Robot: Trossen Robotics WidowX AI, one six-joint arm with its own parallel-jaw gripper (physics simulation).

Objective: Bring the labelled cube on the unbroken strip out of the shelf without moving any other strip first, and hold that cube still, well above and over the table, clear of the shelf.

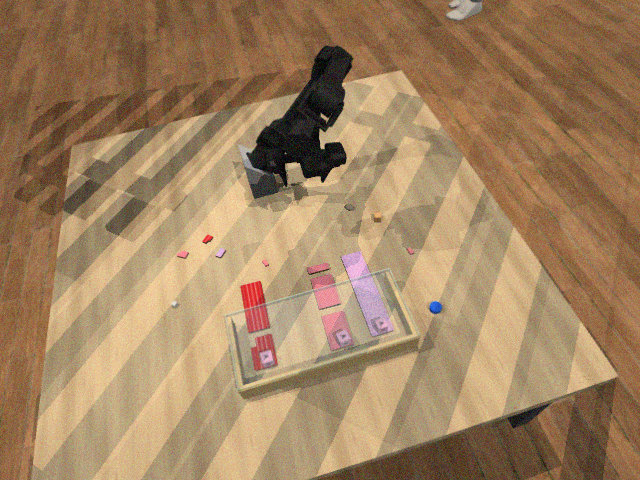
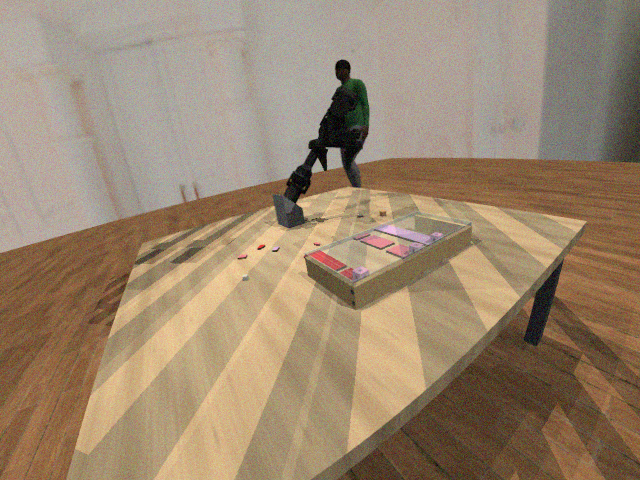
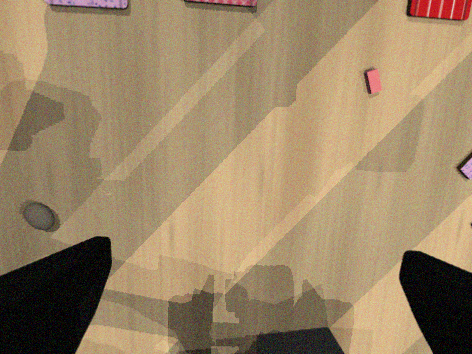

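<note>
The low shelf [image 1: 330,365] [image 2: 413,268] has a see-through top. An unbroken purple strip [image 1: 362,286] [image 2: 403,233] [image 3: 90,2] runs into it, one end sticking out. A labelled cube [image 1: 381,324] [image 2: 436,236] sits on its inner end. The pink strip [image 1: 325,291] [image 2: 376,241] is in separate pieces, with a cube [image 1: 342,337] on the innermost. The red striped strip [image 1: 254,307] [image 2: 326,259] [image 3: 440,7] has a gap, with a cube [image 1: 266,357] on its inner piece. My gripper [image 1: 305,182] [image 3: 257,257] is open and empty, above the table near the arm's base, away from the shelf.
A blue ball [image 1: 435,307] lies right of the shelf. An orange block [image 1: 377,217] and a grey disc [image 1: 349,207] [image 3: 39,216] lie between arm and shelf. Small red [image 1: 207,238], purple [image 1: 220,253] and pink [image 1: 182,254] bits and a white cube [image 1: 174,304] lie left.
</note>
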